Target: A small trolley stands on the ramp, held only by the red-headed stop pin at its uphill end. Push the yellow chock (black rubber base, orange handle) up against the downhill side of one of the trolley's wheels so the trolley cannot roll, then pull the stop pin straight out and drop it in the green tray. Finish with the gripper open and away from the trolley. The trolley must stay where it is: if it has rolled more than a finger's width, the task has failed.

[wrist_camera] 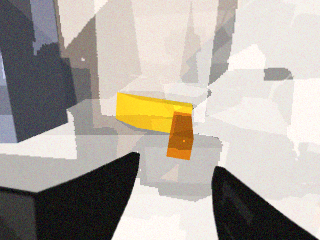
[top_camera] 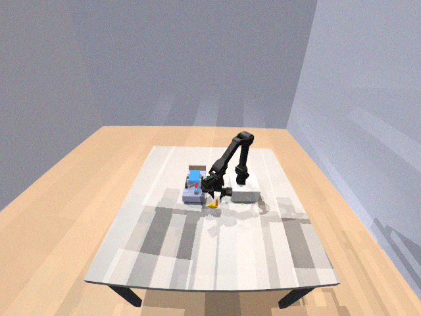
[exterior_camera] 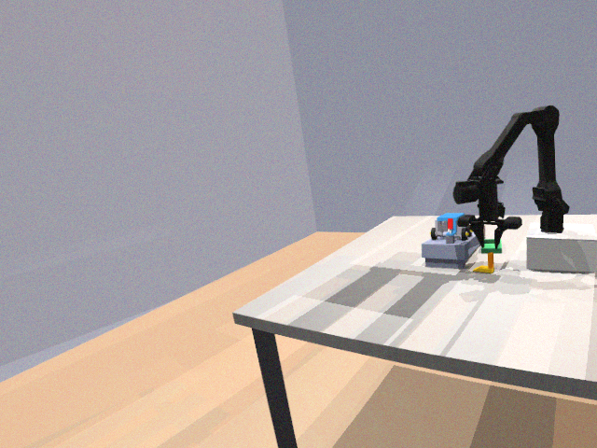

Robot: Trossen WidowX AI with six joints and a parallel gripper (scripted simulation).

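Right now my gripper tip is 6 cm above the yellow chock and 2 cm short of it. Also, from my gripper tip: trolley: 17 cm ahead, 13 cm to the right, 3 cm above; then red-headed stop pin: 14 cm ahead, 4 cm to the right, 4 cm above; then grey ramp block: 17 cm ahead, 13 cm to the right, 4 cm below.
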